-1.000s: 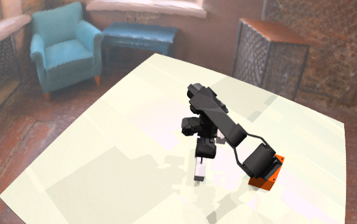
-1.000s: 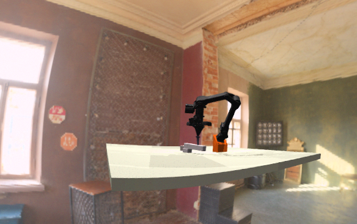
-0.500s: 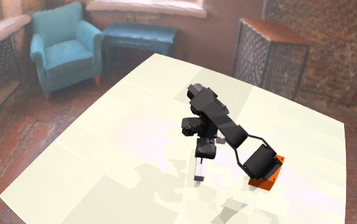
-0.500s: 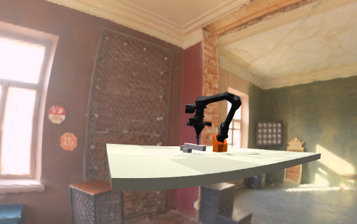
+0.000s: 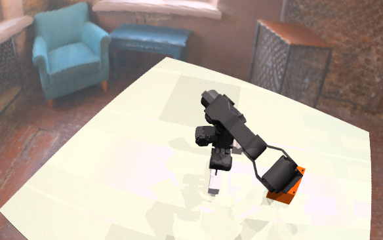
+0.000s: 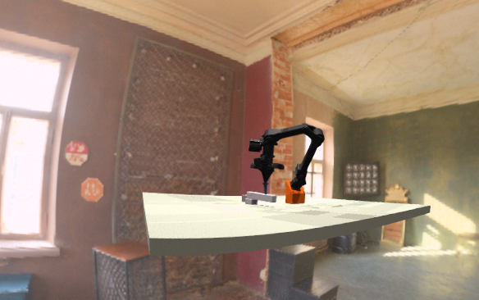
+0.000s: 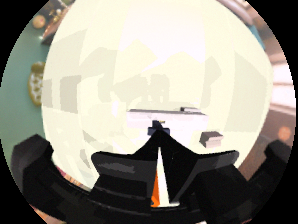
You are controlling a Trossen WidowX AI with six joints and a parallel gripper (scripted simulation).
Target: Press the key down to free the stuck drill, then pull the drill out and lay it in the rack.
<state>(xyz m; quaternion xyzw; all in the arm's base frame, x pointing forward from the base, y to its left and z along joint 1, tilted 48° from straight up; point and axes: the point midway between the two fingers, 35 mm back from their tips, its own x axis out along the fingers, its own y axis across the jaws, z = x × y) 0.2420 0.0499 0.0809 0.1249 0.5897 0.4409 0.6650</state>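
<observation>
My gripper tip is 3 cm above the blue key. Round my gripper tip: grey rack: 22 cm to the right, 10 cm below, 1 cm ahead; drill: 8 cm below, 5 cm to the right, 2 cm ahead; grey block: 8 cm below, 4 cm to the right, 1 cm ahead.
</observation>
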